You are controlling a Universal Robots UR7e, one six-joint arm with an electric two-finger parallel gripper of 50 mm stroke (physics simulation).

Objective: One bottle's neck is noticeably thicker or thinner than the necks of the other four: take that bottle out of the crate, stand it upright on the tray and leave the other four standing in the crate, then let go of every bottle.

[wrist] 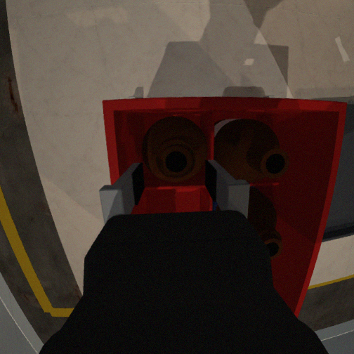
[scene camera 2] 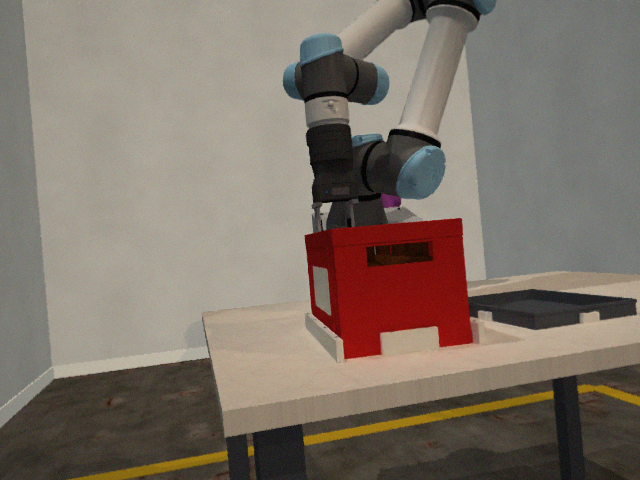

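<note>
The red crate (scene camera 2: 403, 294) (wrist: 332, 150) stands on the table. In the wrist view, one brown bottle (wrist: 175, 135) stands upright in the far-left compartment; its neck looks wider than the others. A second brown bottle (wrist: 240, 145) is in the compartment to its right. A third brown bottle (wrist: 261, 215) shows partly beside the right finger. The rest of the crate is hidden by the gripper body. My gripper (scene camera 2: 333, 226) (wrist: 174, 174) is open and empty, pointing down at the crate's top, its fingers on either side of the first bottle's mouth. The dark tray (scene camera 2: 615, 310) (wrist: 345, 233) is right of the crate.
Low pale blocks (scene camera 2: 324, 338) (scene camera 2: 409, 339) sit against the crate's base, and small ones stand by the tray. The table (scene camera 2: 279, 382) has its left edge near the crate. A purple shape (scene camera 2: 391, 200) shows behind the arm.
</note>
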